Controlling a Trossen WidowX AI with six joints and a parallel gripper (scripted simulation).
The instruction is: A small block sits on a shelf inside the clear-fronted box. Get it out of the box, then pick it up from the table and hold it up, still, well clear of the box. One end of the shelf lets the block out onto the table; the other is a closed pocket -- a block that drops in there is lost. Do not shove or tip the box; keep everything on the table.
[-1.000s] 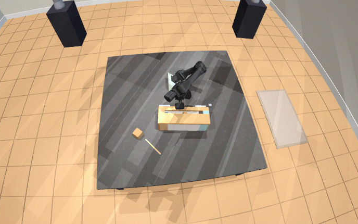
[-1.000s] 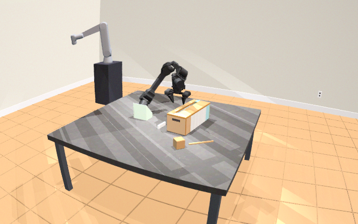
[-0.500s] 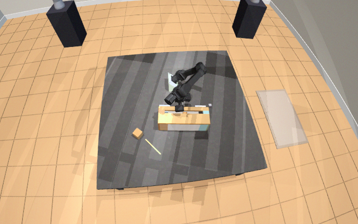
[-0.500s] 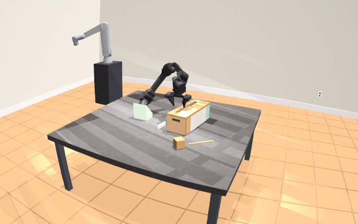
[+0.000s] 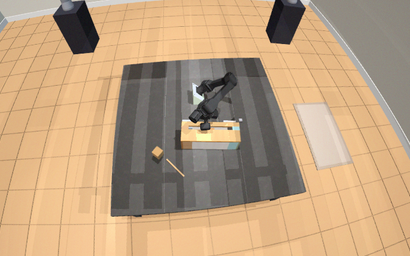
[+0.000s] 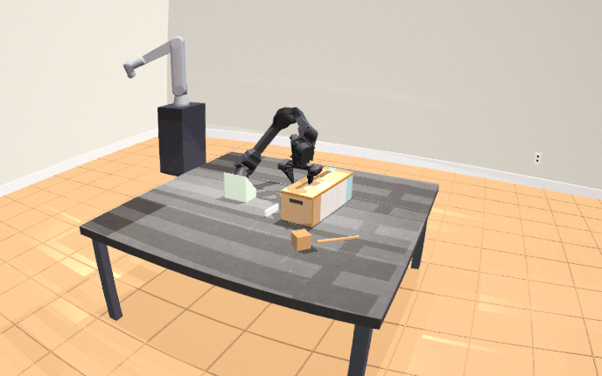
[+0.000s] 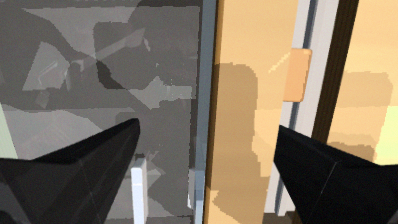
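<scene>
The tan box is 4 cm ahead of my gripper tip, 2 cm to the left of it and 4 cm below it. Round my gripper tip: small orange block (5 cm ahead, 3 cm to the left, 2 cm below); then thin wooden stick (27 cm ahead, 22 cm to the right, 10 cm below).
</scene>
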